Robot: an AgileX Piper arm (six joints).
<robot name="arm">
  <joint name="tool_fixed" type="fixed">
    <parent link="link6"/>
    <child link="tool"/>
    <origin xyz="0 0 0" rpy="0 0 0"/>
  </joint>
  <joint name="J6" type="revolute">
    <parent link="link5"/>
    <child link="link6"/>
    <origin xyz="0 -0.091 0" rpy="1.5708 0 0"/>
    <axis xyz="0 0 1"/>
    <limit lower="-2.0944" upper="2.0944"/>
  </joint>
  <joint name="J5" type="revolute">
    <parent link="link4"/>
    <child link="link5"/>
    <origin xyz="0 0 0" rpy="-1.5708 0 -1.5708"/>
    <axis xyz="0 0 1"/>
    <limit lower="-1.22" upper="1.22"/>
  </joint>
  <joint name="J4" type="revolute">
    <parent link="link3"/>
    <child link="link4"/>
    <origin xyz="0.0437 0.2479 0" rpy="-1.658 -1.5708 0"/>
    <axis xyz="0 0 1"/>
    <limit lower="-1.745" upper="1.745"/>
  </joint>
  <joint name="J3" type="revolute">
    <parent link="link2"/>
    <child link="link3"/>
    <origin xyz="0.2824 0.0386 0" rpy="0 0 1.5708"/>
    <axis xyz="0 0 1"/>
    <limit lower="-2.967" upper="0"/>
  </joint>
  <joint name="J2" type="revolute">
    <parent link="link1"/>
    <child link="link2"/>
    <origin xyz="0 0 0" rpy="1.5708 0 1.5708"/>
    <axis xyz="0 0 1"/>
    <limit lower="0" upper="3.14"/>
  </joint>
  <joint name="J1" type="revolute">
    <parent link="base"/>
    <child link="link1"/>
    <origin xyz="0 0 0.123" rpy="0 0 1.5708"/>
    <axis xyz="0 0 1"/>
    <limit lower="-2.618" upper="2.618"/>
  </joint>
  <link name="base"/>
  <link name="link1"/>
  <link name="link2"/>
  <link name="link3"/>
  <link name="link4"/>
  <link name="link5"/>
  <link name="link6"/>
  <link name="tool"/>
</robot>
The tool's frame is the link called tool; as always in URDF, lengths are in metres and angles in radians.
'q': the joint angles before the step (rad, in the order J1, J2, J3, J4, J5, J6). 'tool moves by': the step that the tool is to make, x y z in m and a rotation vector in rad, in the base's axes. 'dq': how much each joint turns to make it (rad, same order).
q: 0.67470 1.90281 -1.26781 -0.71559 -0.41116 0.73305
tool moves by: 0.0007 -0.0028 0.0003 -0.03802 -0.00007 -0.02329
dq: 0.00001 -0.00848 0.00000 0.00021 0.04745 -0.01469
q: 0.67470 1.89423 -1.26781 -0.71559 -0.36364 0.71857
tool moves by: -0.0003 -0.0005 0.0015 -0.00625 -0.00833 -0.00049
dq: 0.00019 -0.00422 -0.00001 0.00033 0.00500 -0.00924
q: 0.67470 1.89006 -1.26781 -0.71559 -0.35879 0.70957
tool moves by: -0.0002 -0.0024 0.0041 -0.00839 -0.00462 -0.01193
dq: -0.00146 -0.01255 -0.00011 0.00001 0.01983 -0.00306
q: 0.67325 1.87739 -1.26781 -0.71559 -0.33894 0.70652
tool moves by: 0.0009 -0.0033 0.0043 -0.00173 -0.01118 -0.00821
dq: -0.00644 -0.01092 0.00006 -0.00012 0.00610 -0.00659
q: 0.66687 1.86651 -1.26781 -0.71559 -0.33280 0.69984
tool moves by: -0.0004 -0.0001 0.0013 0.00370 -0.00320 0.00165
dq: 0.00002 -0.00269 0.00030 0.00049 -0.00305 -0.00051
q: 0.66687 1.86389 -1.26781 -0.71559 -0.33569 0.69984
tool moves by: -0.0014 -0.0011 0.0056 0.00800 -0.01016 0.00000
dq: 0.00000 -0.01296 0.00006 0.00007 -0.00002 -0.00007
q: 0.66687 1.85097 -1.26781 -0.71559 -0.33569 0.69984
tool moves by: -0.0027 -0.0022 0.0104 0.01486 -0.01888 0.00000
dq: -0.00017 -0.02410 -0.00011 -0.00075 0.00004 0.00071
